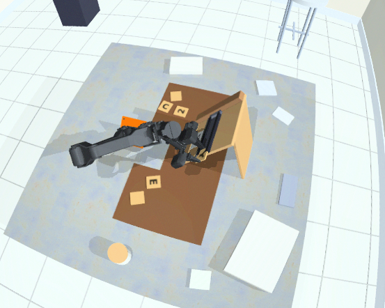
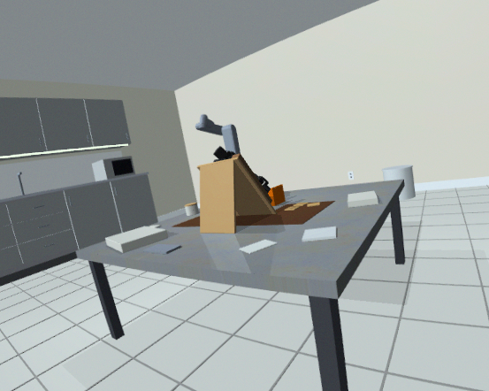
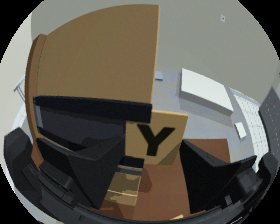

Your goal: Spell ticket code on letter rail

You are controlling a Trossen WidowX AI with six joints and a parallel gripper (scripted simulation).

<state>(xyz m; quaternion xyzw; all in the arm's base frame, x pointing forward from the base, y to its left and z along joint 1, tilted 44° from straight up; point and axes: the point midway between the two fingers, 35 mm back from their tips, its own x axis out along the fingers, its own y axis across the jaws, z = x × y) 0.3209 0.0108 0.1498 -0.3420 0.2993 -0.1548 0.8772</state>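
The white ticket lies 40 mm behind my gripper tip, 110 mm to the left of it and 80 mm below it. Round my gripper tip: grey card (400 mm ahead, 160 mm below); white box (310 mm ahead, 290 mm to the right, 150 mm below); brown mat (140 mm behind, 90 mm to the left, 170 mm below).
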